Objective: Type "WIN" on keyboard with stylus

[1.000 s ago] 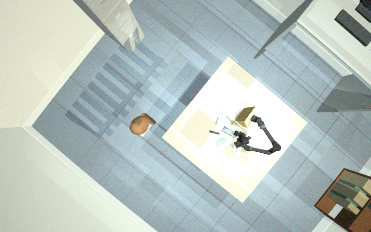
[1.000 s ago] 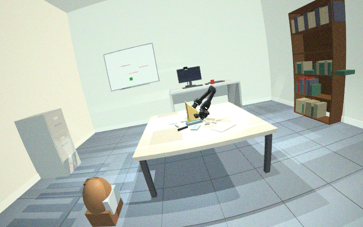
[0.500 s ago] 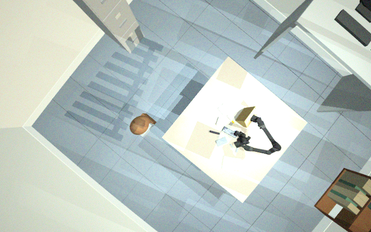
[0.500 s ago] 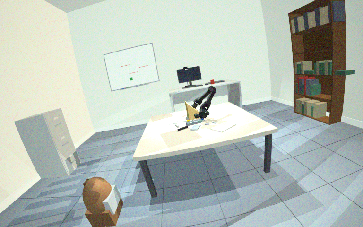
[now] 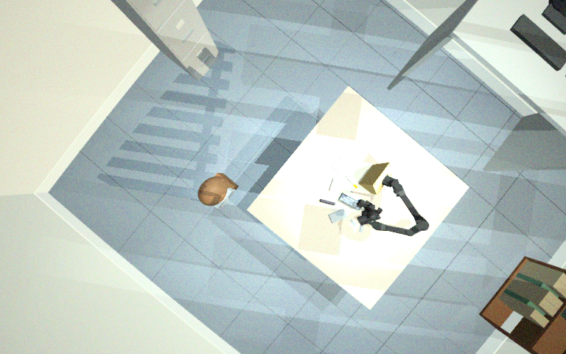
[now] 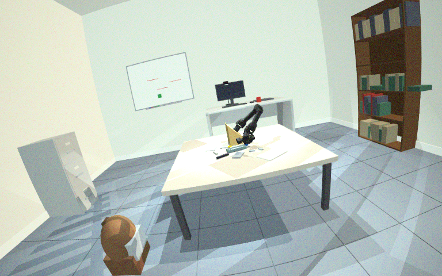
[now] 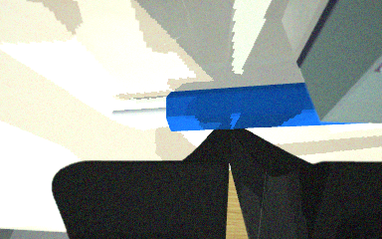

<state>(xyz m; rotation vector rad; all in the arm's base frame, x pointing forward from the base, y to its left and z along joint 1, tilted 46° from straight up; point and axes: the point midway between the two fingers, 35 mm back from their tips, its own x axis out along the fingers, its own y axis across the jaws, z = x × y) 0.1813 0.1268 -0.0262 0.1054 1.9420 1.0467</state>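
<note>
My gripper tip is 1 cm short of the blue stylus and 2 cm to the right of it. Also, from my gripper tip: W key: 9 cm ahead, 5 cm to the right, 1 cm above; small block: 20 cm ahead, 4 cm to the left; yellow-tipped marker: 2 cm behind, 18 cm to the right.
</note>
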